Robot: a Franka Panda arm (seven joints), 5 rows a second.
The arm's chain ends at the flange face. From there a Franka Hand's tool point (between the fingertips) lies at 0.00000 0.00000 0.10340 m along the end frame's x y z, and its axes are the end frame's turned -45 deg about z.
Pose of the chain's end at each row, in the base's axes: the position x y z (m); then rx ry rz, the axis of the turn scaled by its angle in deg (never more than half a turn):
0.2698, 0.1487, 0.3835, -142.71, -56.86, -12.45
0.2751, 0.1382, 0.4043, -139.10, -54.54, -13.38
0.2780, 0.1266, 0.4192, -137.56, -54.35, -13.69
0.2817, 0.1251, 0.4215, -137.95, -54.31, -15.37
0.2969, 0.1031, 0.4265, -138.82, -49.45, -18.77
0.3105, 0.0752, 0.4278, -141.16, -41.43, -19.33
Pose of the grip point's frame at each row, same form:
0.2678, 0.1963, 0.2917, -112.91, -109.89, -25.69
0.2723, 0.1924, 0.3163, -110.65, -106.52, -28.51
0.2746, 0.1830, 0.3326, -109.35, -105.81, -29.48
0.2807, 0.1815, 0.3349, -109.96, -106.15, -30.92
0.3016, 0.1616, 0.3413, -113.23, -102.34, -34.53
0.3191, 0.1337, 0.3430, -118.74, -95.66, -35.18

